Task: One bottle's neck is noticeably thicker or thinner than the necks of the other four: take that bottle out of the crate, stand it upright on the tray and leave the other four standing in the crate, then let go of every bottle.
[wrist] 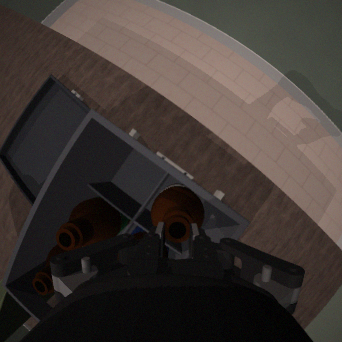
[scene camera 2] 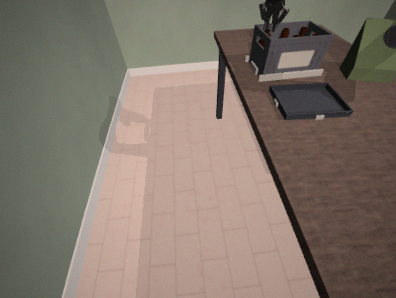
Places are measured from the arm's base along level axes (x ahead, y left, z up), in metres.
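Where they show: gripper, fingertip midpoint: (wrist: 176, 231) (scene camera 2: 268, 32); arm's base at its link origin: (scene camera 2: 395, 36).
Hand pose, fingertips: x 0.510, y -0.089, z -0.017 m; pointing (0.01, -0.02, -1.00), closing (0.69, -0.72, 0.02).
Observation:
Each offset is from my fingertips to the top centre of the thing. "pt": to the spot under its first point.
The grey crate @(0.032 m left, 0.093 m back, 0.022 m up) (scene camera 2: 322, 47) (wrist: 75, 165) stands near the table's far end. In the wrist view, a brown bottle @(0.003 m left, 0.004 m ahead, 0.010 m up) (wrist: 177, 205) stands upright in a compartment. My gripper (scene camera 2: 271, 30) (wrist: 176, 231) reaches down at the crate's left side and is shut on this bottle's neck, one fingertip at each side. Another brown bottle @(0.076 m left, 0.098 m back, 0.010 m up) (wrist: 95, 215) and a further bottle neck @(pt 0.060 m left, 0.178 m back, 0.010 m up) (wrist: 42, 283) show to the left. A bit of another bottle (wrist: 136, 239) shows beside the fingers, mostly hidden. Brown bottle tops @(pt 0.004 m left, 0.078 m back, 0.004 m down) (scene camera 2: 285, 33) @(pt 0.014 m right, 0.166 m back, 0.006 m down) (scene camera 2: 303, 32) show above the crate's rim. The dark tray @(pt 0.309 m left, 0.138 m back, 0.148 m down) (scene camera 2: 310, 100) (wrist: 45, 132) holds no bottle.
The tray lies close in front of the crate. Low white strips (scene camera 2: 291, 75) (wrist: 174, 165) lie along the crate's base. A green block-like object (scene camera 2: 367, 55) stands to the right of the crate. The table's edge (scene camera 2: 270, 170) runs along the left. Dividers @(0.083 m left, 0.057 m back, 0.059 m down) (wrist: 112, 197) split the crate.

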